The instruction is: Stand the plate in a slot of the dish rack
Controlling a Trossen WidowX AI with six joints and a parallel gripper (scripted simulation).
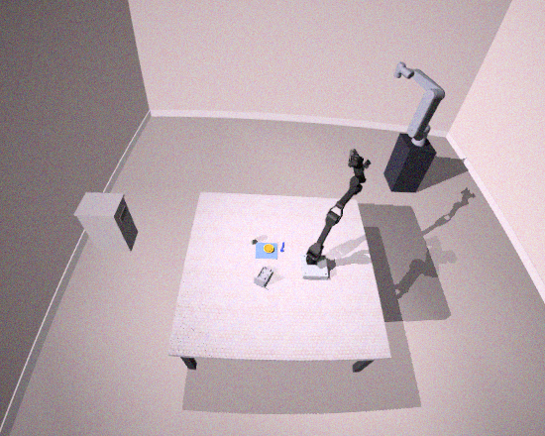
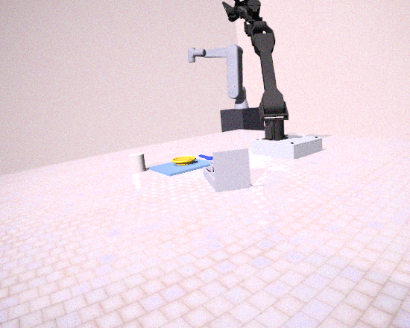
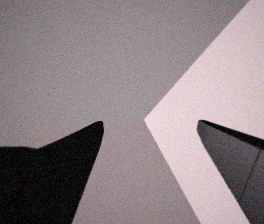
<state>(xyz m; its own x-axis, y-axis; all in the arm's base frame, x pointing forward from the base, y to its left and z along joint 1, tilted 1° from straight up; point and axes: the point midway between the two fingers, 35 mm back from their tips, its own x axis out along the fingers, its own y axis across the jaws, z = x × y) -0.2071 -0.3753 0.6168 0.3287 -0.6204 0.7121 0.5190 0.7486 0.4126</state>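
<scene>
Now: the yellow plate 670 mm below my gripper tip, 480 mm ahead of it and 270 mm to the left of it. Also, from my gripper tip: grey dish rack 660 mm below, 520 mm ahead, 490 mm to the left; then cup 660 mm below, 600 mm ahead, 200 mm to the left; then blue mat 680 mm below, 500 mm ahead, 280 mm to the left.
</scene>
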